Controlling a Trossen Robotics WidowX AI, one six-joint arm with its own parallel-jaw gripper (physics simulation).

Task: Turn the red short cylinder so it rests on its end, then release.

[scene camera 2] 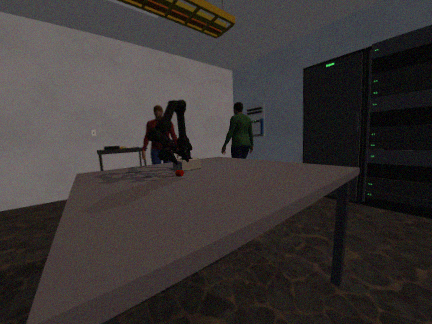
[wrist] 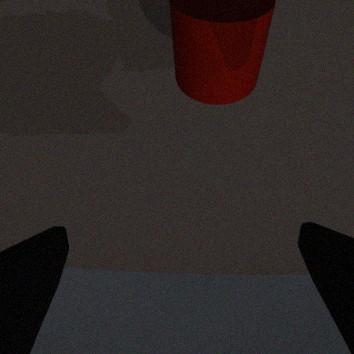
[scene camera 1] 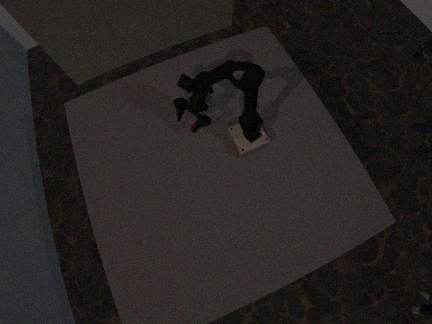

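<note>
The red short cylinder (scene camera 1: 193,128) (scene camera 2: 179,173) (wrist: 220,60) lies on its side on the table. In scene camera 2 a round red end faces the view. In the wrist view it is at the top, slightly right of centre, its dark far end cut off by the frame edge. In scene camera 1 a finger hides most of it. My gripper (scene camera 1: 188,124) (wrist: 185,236) is open, with nothing between its widely spread fingers. In the wrist view the cylinder is beyond the fingertips, apart from both.
The arm's pale base plate (scene camera 1: 243,146) is on the table (scene camera 1: 200,225) (scene camera 2: 200,210) to the right of the cylinder in scene camera 1. The table's edge crosses the lower wrist view. Two people in red (scene camera 2: 151,131) and green (scene camera 2: 241,131) and a dark cabinet (scene camera 2: 332,120) stand beyond the table.
</note>
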